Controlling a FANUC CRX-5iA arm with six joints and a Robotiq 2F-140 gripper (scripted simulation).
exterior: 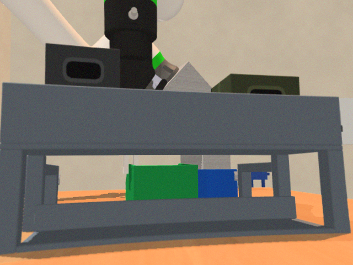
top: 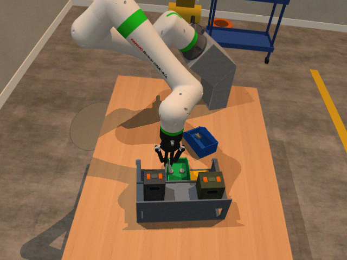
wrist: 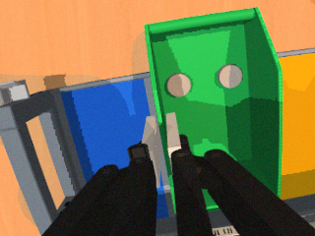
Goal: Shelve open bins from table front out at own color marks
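Now: the green bin 60 mm below my hand, 50 mm to the left of it and 10 mm behind it. Round my hand: black box: 150 mm ahead, 60 mm above, 40 mm to the right; then olive box: 190 mm to the left, 120 mm ahead, 50 mm above; then blue bin: 250 mm behind, 140 mm to the left, 70 mm below.
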